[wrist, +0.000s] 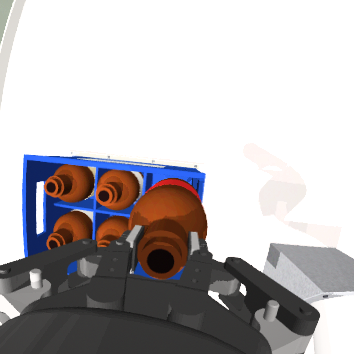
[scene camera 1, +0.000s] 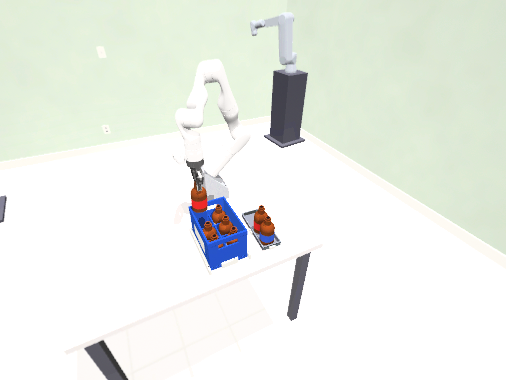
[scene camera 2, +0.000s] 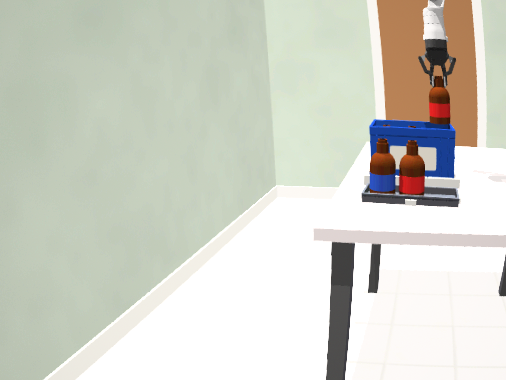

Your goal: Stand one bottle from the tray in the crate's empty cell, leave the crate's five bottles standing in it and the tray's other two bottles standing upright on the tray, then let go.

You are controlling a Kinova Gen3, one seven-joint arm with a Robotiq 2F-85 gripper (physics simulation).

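Frame: origin at the arm's base, x ahead, y up, z right, level; centimetres.
Where they show: gripper, fingertip midpoint: [wrist: 164, 239] [scene camera 1: 198, 188] [scene camera 2: 438, 87]; arm's base, link origin: [wrist: 333, 300] [scene camera 1: 209, 172].
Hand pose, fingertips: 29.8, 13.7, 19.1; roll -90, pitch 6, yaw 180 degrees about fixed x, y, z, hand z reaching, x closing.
Each offset is from my fingertips to the top centre of the thing, as dx, dy, dz. "pt": to the spot under its first point.
My gripper [scene camera 1: 199, 187] [scene camera 2: 438, 82] [wrist: 164, 239] is shut on the neck of a brown bottle with a red label @[-0.1, +3.8, +0.2] [scene camera 1: 199, 201] [scene camera 2: 439, 106] [wrist: 167, 210]. The bottle hangs upright over the end of the blue crate @[+10.1, -12.1, -3.3] [scene camera 1: 227, 254] [scene camera 2: 447, 157] [wrist: 32, 175], its base about at rim height. The dark empty cell @[pt -3.2, -22.8, -0.7] [scene camera 1: 201, 220] shows beside and below it; the bottle hides much of that cell in the wrist view. Brown bottles [scene camera 1: 218, 215] [wrist: 119, 190] stand in the other cells. A red-label bottle @[+13.1, -13.6, -26.7] [scene camera 1: 259, 224] [scene camera 2: 412, 167] and a blue-label bottle @[+21.4, -13.6, -24.7] [scene camera 1: 267, 234] [scene camera 2: 382, 167] stand upright on the tray @[pt +4.0, -29.2, -24.9] [scene camera 2: 440, 196].
The tray lies alongside the crate on the white table [scene camera 2: 410, 235]. My arm's grey base mount [scene camera 1: 216, 185] [wrist: 310, 267] is behind the crate. A second arm [scene camera 1: 285, 40] stands on a dark pedestal [scene camera 1: 287, 107] far back, away from the table.
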